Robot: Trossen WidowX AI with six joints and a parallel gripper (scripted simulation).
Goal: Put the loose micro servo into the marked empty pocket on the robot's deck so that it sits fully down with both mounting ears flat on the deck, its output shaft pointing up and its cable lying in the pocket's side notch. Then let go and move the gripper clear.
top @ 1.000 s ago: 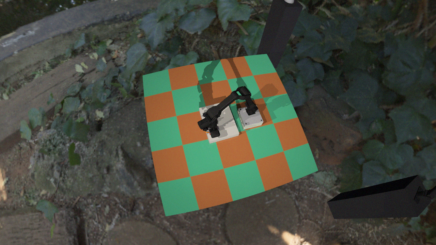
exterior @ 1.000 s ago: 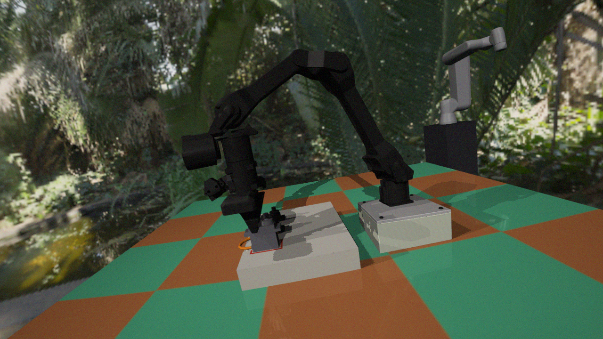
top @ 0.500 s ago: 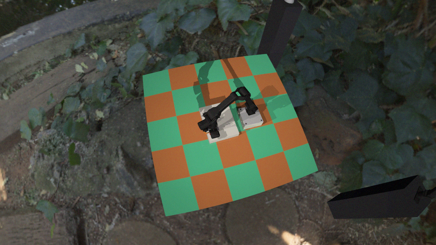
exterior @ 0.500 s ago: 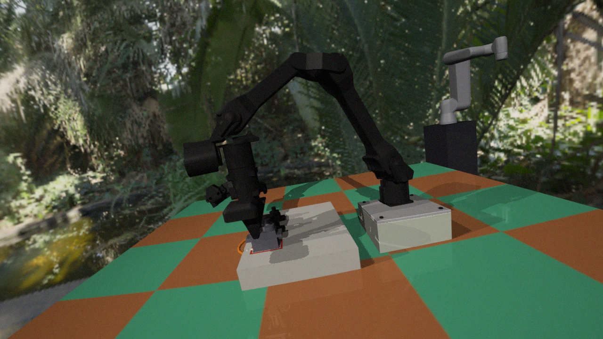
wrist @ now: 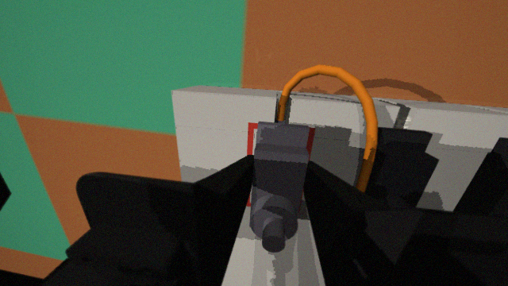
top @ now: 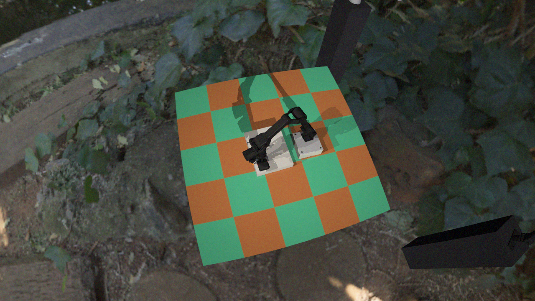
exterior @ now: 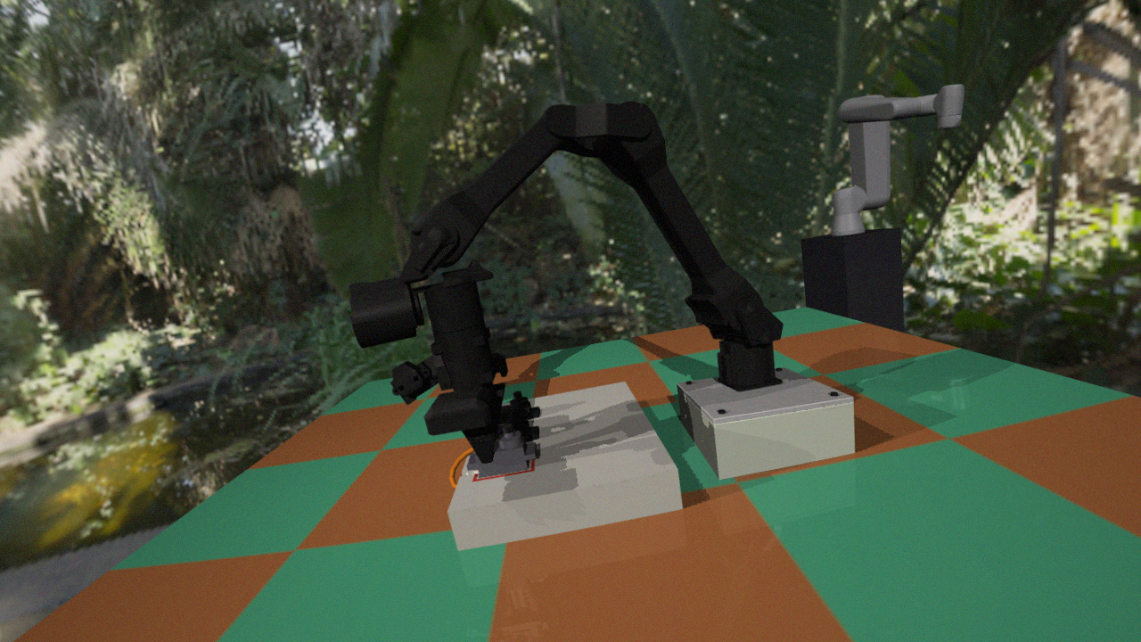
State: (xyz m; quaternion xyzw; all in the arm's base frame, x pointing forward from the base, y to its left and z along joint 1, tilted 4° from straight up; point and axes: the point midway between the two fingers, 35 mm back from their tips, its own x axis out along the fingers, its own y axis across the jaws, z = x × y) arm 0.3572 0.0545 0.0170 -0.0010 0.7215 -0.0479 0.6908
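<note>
My gripper tip is 13 cm past the pale deck block, 7 cm to the left of it and 4 cm above it.
</note>
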